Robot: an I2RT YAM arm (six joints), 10 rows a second.
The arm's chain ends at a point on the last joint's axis. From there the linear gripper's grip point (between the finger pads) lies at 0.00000 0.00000 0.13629 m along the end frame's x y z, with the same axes.
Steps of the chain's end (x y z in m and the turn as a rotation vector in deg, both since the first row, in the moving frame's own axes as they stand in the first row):
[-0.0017, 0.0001, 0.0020, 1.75, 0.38, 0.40]
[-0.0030, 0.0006, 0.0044, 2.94, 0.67, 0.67]
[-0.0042, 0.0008, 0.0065, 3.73, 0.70, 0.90]
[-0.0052, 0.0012, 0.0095, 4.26, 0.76, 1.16]
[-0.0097, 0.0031, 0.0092, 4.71, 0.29, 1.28]
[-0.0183, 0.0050, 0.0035, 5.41, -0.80, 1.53]
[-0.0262, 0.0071, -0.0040, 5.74, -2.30, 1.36]
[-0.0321, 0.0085, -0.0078, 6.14, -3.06, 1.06]
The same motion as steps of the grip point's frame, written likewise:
[-0.0008, -0.0041, 0.0019, 1.75, 0.38, 0.40]
[-0.0014, -0.0064, 0.0042, 2.94, 0.67, 0.67]
[-0.0025, -0.0081, 0.0062, 3.73, 0.70, 0.90]
[-0.0033, -0.0089, 0.0091, 4.26, 0.76, 1.16]
[-0.0089, -0.0081, 0.0087, 4.71, 0.29, 1.28]
[-0.0200, -0.0079, 0.0029, 5.41, -0.80, 1.53]
[-0.0315, -0.0066, -0.0048, 5.74, -2.30, 1.36]
[-0.0392, -0.0061, -0.0088, 6.14, -3.06, 1.06]

